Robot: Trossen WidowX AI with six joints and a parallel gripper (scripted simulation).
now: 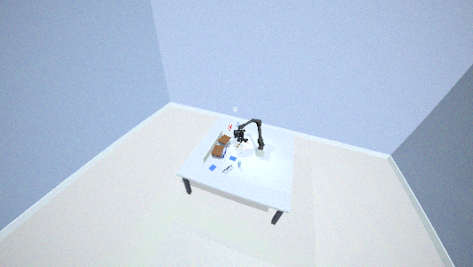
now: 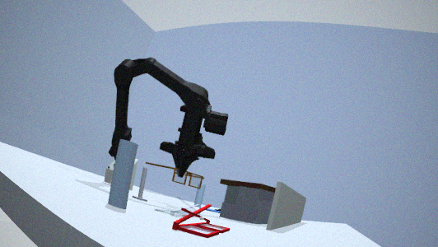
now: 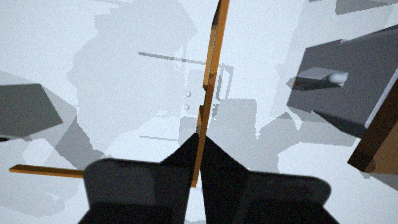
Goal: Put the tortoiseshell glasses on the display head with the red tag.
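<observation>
Now: gripper tip 20 cm short of the grey head, 2 cm to the right of it and 4 cm above it. The rest, counted from my gripper tip: slanted panel: 34 cm ahead, 12 cm to the left, 4 cm below; thin grey post: 19 cm to the right, 7 cm below.
</observation>
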